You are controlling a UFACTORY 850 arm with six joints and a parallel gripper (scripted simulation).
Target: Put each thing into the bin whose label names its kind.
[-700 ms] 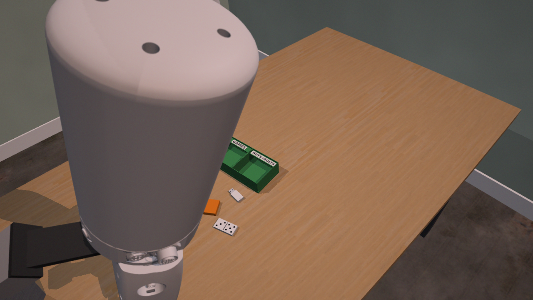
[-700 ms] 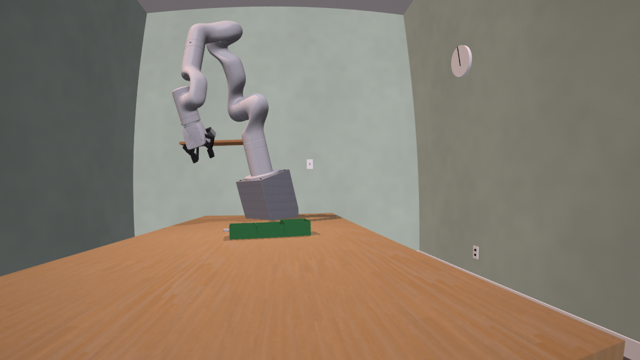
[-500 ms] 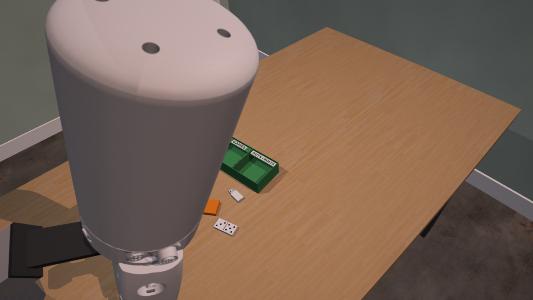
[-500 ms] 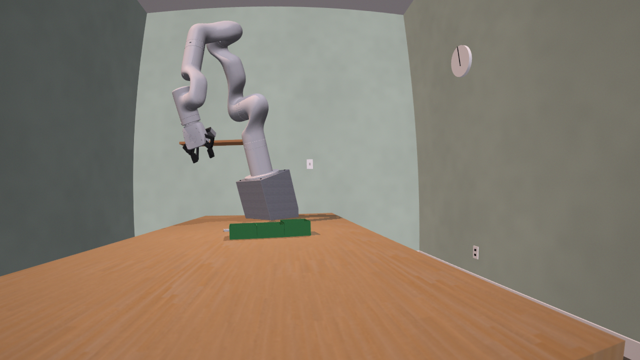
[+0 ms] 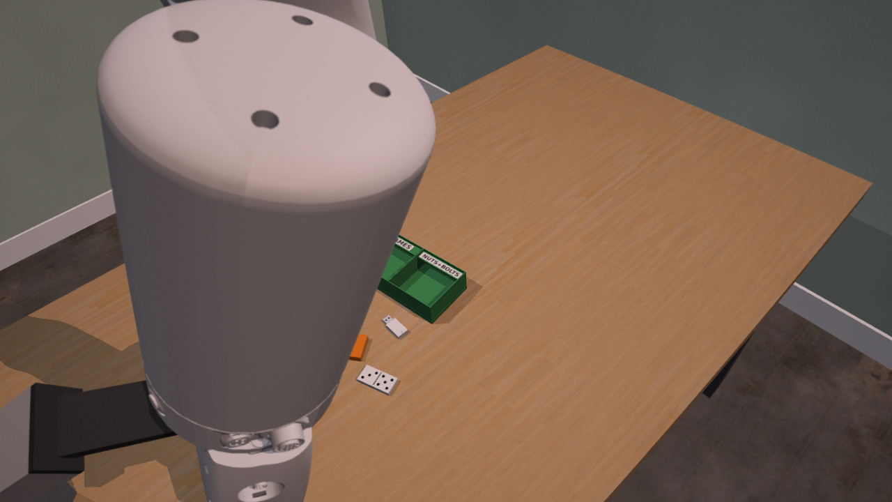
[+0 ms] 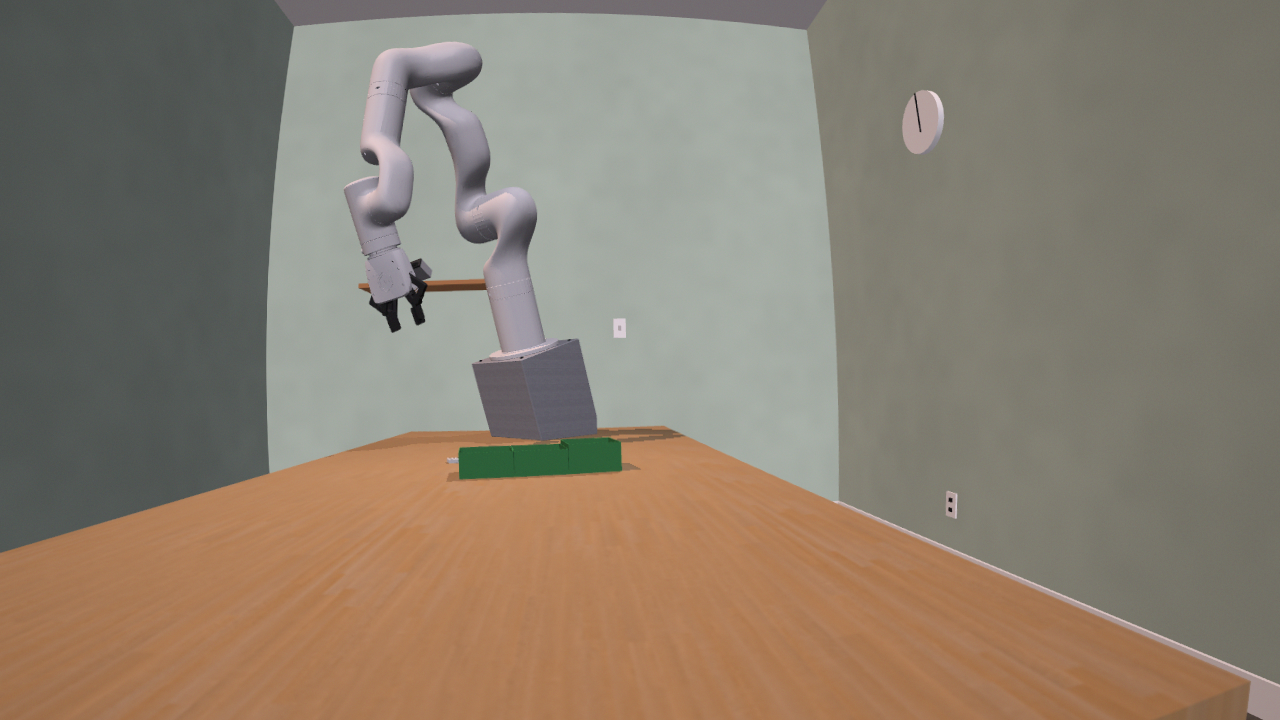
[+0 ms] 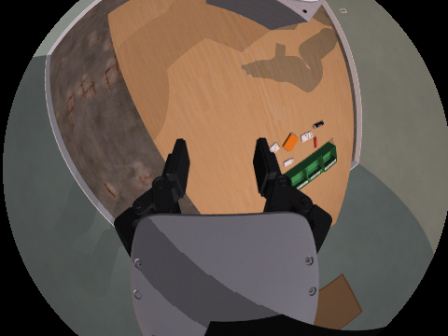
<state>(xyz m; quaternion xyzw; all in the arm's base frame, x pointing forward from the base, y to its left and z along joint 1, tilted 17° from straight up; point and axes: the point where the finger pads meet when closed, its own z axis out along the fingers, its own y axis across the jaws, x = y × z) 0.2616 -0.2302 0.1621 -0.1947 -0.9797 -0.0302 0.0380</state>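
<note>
My gripper is now 340 mm short of the green bin row, 280 mm to the right of it and 260 mm above it. From my hand the other things lie so: black battery: 350 mm to the left, 280 mm below, 190 mm ahead; then orange flat block: 280 mm below, 210 mm to the left, 200 mm ahead; then white USB stick: 280 mm below, 270 mm ahead, 190 mm to the left.
</note>
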